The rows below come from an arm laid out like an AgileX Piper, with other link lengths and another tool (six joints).
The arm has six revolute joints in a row. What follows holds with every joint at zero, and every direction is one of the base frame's.
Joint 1 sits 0.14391 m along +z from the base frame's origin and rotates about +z.
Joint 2 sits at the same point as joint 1 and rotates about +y.
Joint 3 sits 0.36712 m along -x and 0.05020 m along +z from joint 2 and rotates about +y.
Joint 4 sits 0.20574 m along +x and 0.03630 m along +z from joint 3 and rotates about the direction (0.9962, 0, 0.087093).
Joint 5 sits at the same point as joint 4 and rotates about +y.
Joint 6 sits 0.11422 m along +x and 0.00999 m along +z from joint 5 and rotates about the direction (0.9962, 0, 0.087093).
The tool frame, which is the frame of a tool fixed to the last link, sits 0.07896 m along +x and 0.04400 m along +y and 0.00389 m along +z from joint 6; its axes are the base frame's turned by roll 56.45, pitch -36.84 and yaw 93.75 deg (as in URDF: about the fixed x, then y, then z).
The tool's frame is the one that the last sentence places.
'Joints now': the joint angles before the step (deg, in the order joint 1, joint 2, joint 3, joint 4, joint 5, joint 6). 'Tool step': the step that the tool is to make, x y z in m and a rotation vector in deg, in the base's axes. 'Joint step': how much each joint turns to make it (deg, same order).
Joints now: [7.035, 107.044, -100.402, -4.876, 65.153, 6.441]
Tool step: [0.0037, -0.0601, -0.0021, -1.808, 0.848, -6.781]
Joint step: [-7.186, -0.007, 0.016, -1.562, 0.906, -0.488]
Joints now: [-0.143, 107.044, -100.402, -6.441, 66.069, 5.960]
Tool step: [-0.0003, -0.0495, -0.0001, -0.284, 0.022, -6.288]
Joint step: [-6.348, -0.001, -0.005, -0.263, 0.006, -0.058]
